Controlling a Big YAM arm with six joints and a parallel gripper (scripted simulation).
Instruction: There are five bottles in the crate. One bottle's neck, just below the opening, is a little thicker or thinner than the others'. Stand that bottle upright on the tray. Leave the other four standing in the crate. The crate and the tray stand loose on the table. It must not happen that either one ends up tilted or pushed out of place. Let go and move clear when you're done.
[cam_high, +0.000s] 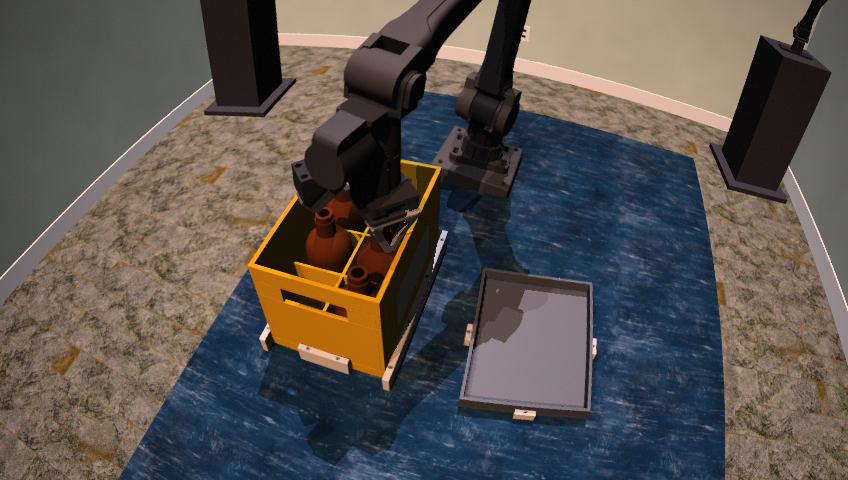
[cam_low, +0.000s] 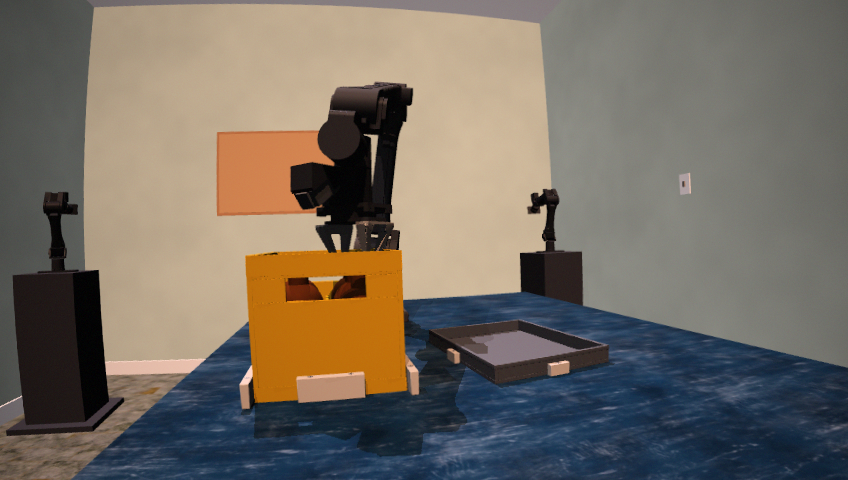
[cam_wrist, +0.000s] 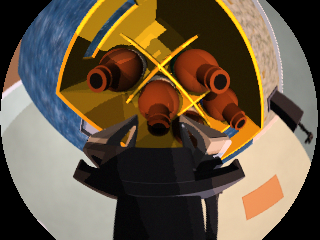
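Now: hand 10 mm past the orange crate, 40 mm to the left of it and 70 mm above it. From my hand the other things lie so: dark grey tray (40 mm ahead, 240 mm to the left, 140 mm below).
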